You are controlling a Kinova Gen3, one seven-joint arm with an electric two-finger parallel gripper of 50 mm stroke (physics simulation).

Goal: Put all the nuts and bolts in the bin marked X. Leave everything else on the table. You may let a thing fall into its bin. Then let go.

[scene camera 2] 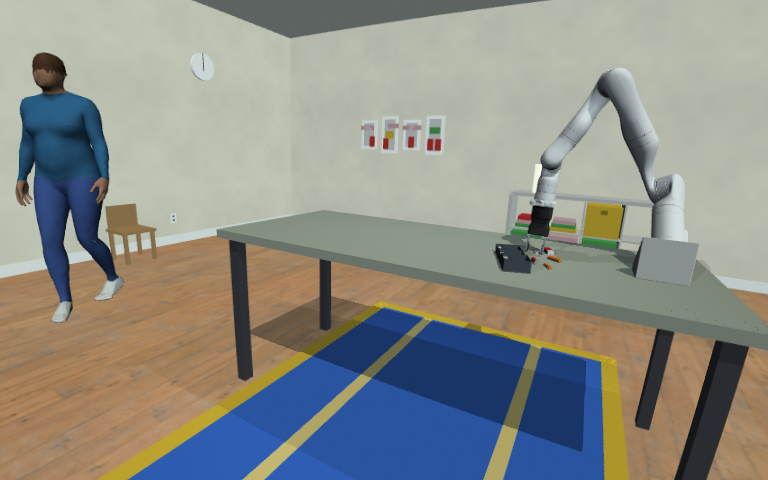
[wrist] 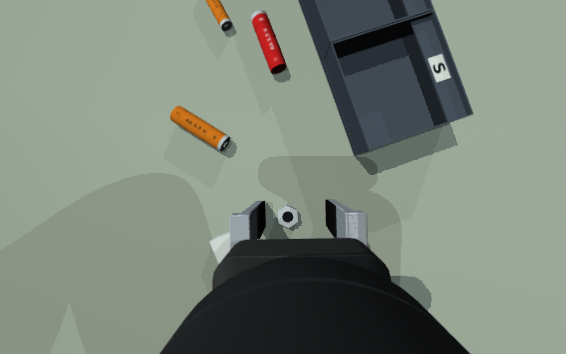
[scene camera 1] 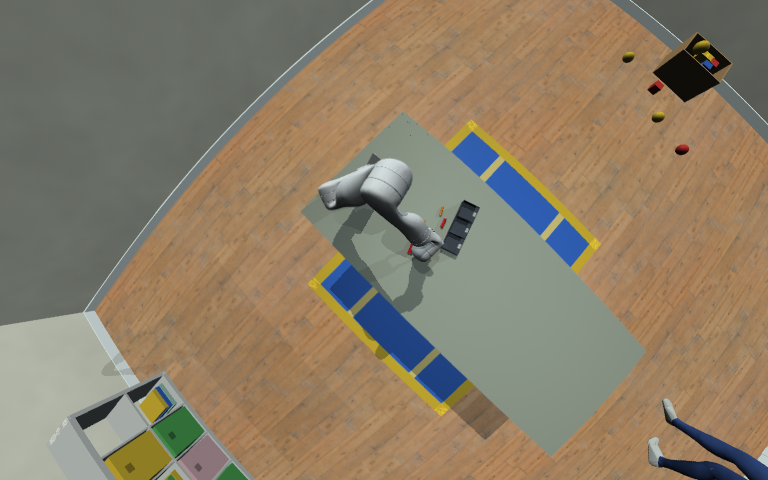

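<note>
A silver hex nut lies flat on the table, seen between the fingertips in the wrist view, nearer the left finger. My gripper is open and points down, low over the table, with nothing held. A dark three-compartment bin tray stands beside the gripper. In the wrist view its nearest compartment is labelled S, and that compartment's visible floor is bare. The label X cannot be read in these views. No bolt can be made out.
Orange batteries and a red battery lie left of the bin tray in the wrist view. A white object shows partly behind the left finger. All are on the grey-green table.
</note>
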